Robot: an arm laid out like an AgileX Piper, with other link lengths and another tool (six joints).
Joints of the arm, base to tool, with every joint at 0 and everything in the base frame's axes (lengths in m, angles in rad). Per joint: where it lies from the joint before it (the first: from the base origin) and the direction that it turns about. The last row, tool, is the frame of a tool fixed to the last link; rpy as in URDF.
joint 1: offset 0 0 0.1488 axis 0 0 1
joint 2: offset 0 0 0 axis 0 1 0
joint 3: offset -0.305 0 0.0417 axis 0 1 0
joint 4: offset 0.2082 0 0.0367 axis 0.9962 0 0.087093
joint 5: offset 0 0 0 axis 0 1 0
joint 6: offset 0.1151 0 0.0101 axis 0.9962 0 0.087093
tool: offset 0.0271 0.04 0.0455 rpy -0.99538 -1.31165 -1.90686
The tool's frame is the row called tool.
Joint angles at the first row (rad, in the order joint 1, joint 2, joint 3, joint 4, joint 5, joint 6):
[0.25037, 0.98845, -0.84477, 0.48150, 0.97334, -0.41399]
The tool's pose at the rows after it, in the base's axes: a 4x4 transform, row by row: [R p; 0 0 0 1], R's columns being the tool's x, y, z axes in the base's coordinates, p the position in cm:
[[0.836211 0.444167 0.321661 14.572], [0.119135 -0.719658 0.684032 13.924], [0.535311 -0.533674 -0.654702 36.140], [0 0 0 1]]
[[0.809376 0.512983 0.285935 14.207], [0.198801 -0.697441 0.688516 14.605], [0.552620 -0.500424 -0.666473 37.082], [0 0 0 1]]
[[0.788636 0.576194 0.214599 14.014], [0.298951 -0.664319 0.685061 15.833], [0.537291 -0.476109 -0.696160 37.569], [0 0 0 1]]
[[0.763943 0.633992 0.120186 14.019], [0.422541 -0.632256 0.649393 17.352], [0.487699 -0.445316 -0.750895 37.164], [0 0 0 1]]
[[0.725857 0.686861 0.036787 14.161], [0.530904 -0.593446 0.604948 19.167], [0.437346 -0.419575 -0.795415 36.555], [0 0 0 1]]
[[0.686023 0.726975 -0.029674 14.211], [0.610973 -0.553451 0.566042 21.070], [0.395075 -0.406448 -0.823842 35.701], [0 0 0 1]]
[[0.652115 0.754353 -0.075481 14.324], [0.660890 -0.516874 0.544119 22.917], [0.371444 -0.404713 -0.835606 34.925], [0 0 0 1]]
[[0.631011 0.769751 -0.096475 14.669], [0.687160 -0.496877 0.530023 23.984], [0.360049 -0.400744 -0.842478 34.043], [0 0 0 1]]
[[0.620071 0.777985 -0.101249 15.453], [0.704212 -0.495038 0.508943 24.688], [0.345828 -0.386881 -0.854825 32.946], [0 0 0 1]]
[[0.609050 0.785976 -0.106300 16.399], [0.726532 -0.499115 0.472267 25.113], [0.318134 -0.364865 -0.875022 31.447], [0 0 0 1]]
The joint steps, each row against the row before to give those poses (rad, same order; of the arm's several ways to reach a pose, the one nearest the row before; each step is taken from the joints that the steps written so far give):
[0.00213, 0.00083, -0.01989, -0.00221, 0.00966, -0.00947]
[0.03421, 0.01877, -0.06015, -0.01810, 0.04028, -0.03270]
[0.06926, 0.04853, -0.06961, -0.03134, 0.04853, -0.00992]
[0.08873, 0.07420, -0.06834, -0.05637, 0.05473, -0.00107]
[0.09081, 0.08205, -0.06392, -0.04838, 0.03731, -0.00011]
[0.08078, 0.07481, -0.04234, -0.02936, 0.01179, 0.00002]
[0.06112, 0.06528, -0.02994, -0.00824, -0.01020, -0.00344]
[0.02415, 0.04446, -0.00588, -0.00174, -0.02372, -0.01728]
[0.00760, 0.04403, -0.00321, -0.01480, -0.02590, -0.01286]
[-0.00023, 0.04847, 0.00001, -0.02703, -0.02069, -0.01636]

